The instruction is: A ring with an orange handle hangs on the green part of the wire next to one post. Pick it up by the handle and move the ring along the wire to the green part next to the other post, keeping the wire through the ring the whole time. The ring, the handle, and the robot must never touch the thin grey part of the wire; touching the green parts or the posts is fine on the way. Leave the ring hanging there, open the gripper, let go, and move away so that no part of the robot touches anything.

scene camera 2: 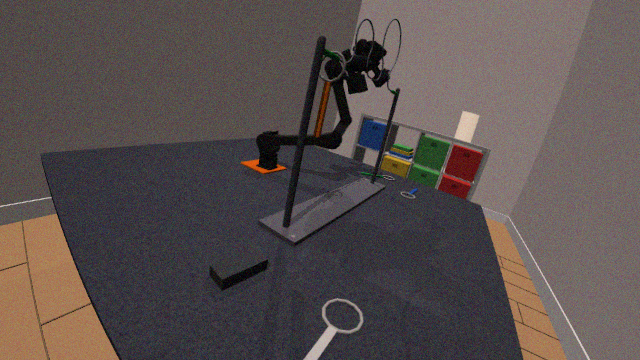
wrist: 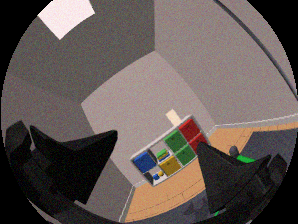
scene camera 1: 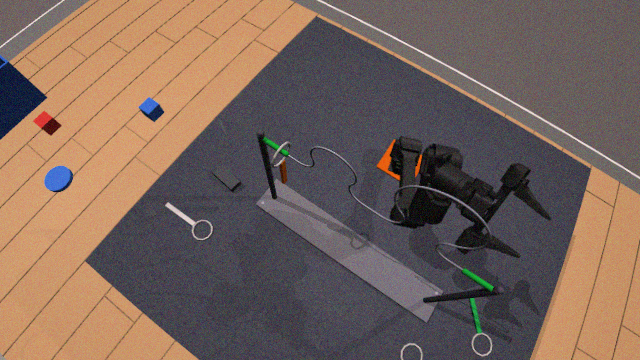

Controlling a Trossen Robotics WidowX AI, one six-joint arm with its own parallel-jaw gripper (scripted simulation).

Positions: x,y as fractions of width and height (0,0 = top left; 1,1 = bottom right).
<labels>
my gripper: scene camera 2 0.60,0.17; wrist 0.54,0.63; scene camera 1 0.84,0.66
</labels>
